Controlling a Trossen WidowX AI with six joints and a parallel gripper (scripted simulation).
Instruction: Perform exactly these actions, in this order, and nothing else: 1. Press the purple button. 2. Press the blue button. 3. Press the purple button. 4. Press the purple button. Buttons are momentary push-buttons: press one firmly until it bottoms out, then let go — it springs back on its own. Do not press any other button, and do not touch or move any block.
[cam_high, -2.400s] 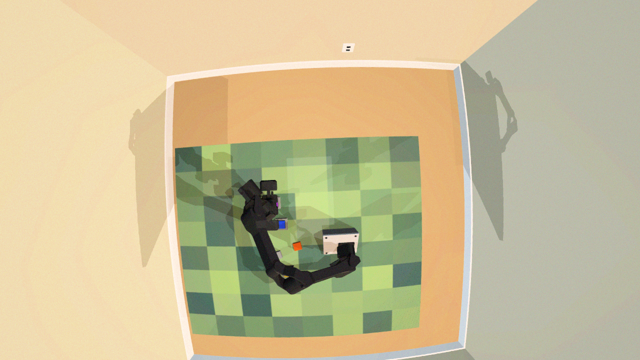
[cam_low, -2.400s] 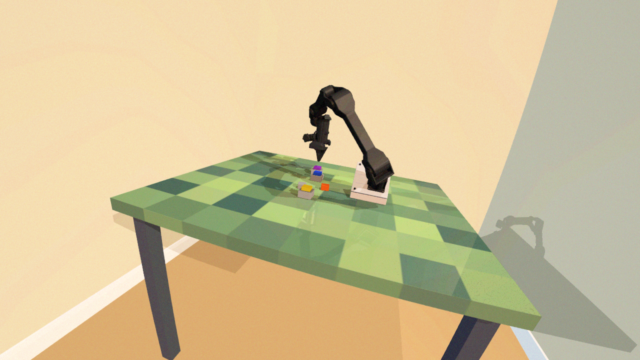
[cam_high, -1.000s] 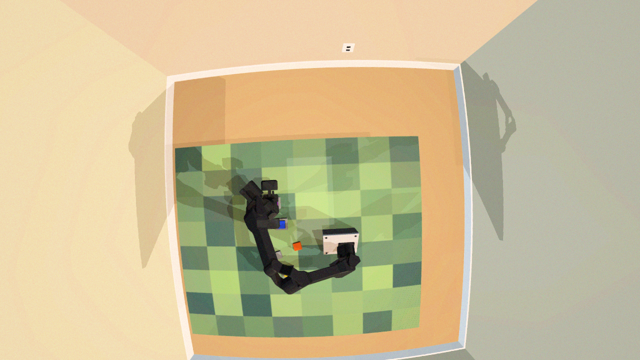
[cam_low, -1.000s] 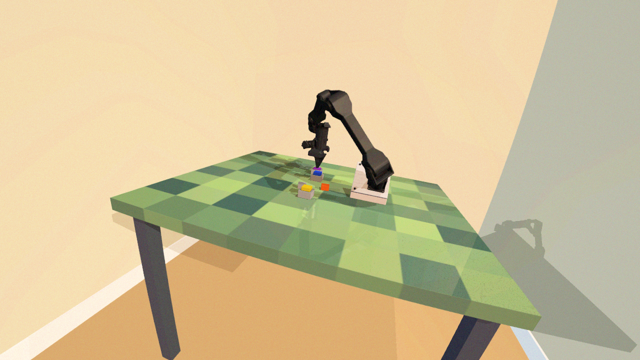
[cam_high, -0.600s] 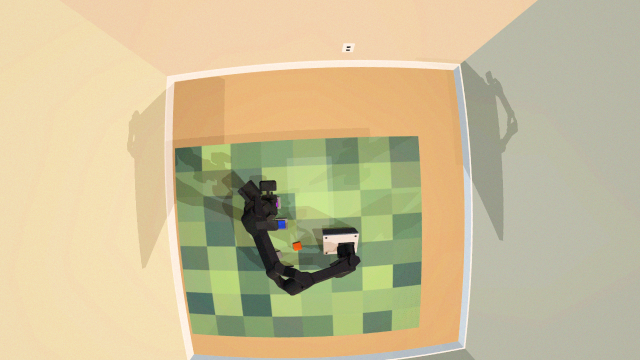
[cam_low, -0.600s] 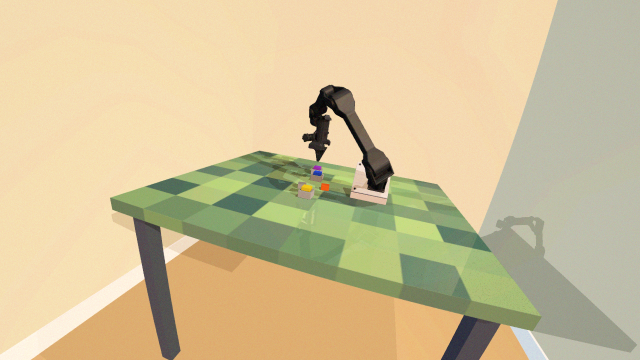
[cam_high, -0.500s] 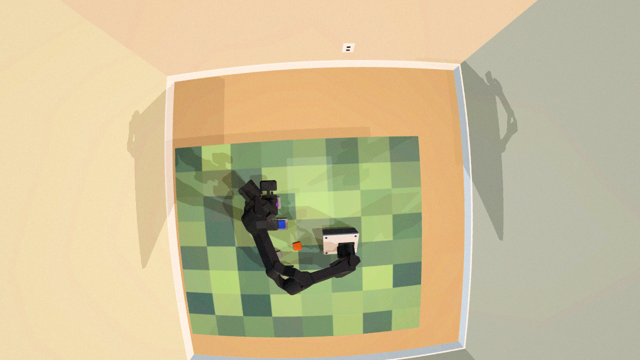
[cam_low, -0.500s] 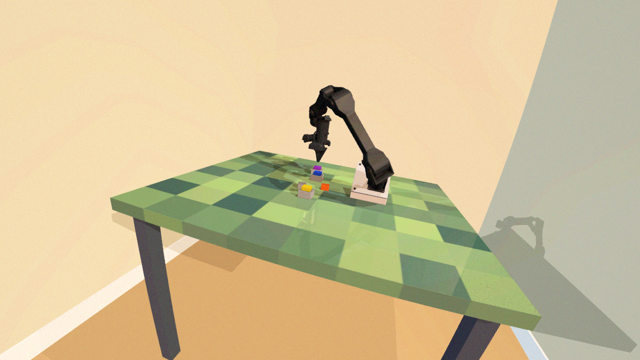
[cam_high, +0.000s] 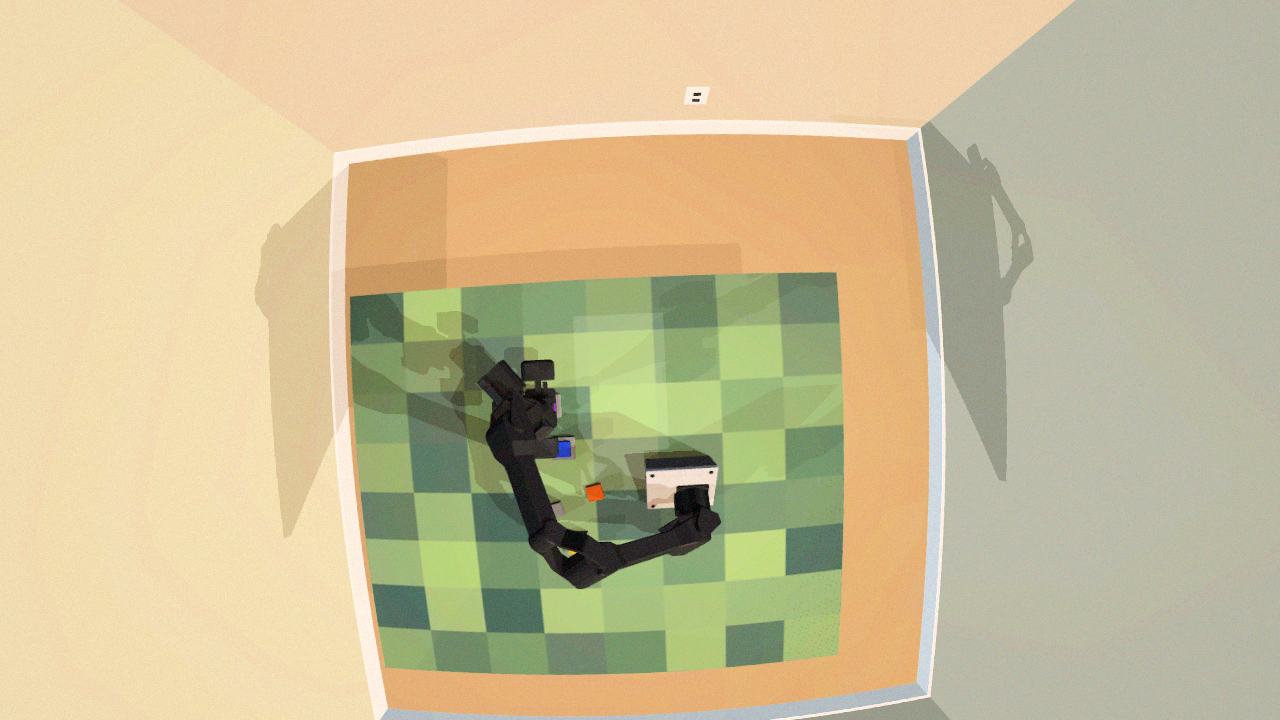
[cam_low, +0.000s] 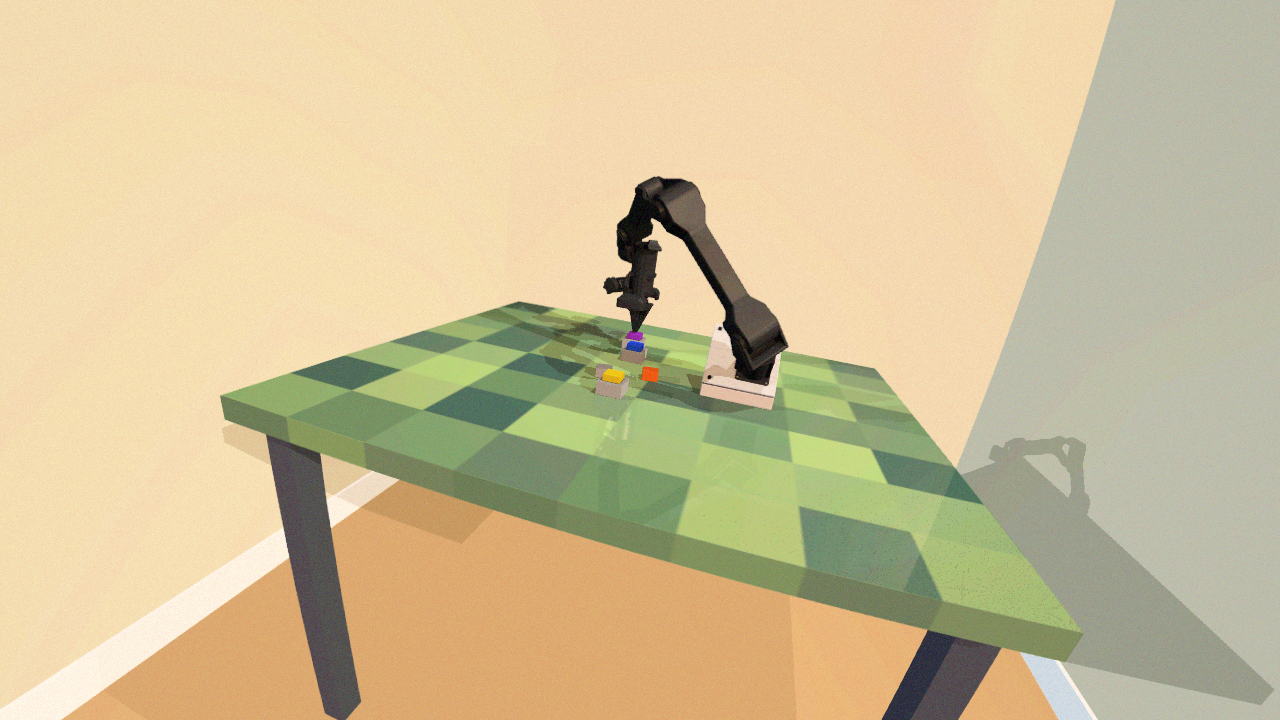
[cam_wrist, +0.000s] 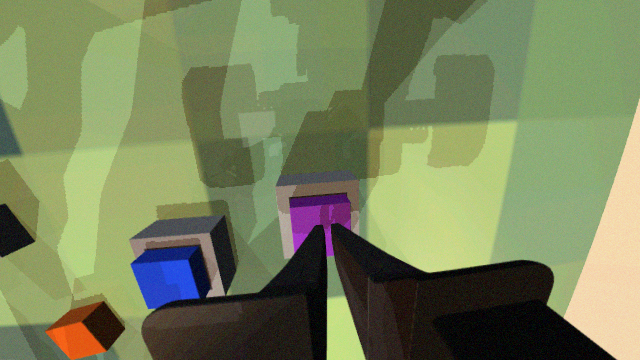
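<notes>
My gripper tip is now 30 mm past the blue button, 90 mm to the right of it and 10 mm above it. Also, from my gripper tip: orange block 90 mm behind, 190 mm to the left, 30 mm below; then grey block 230 mm to the left, 30 mm below; then purple button 10 mm below.
</notes>
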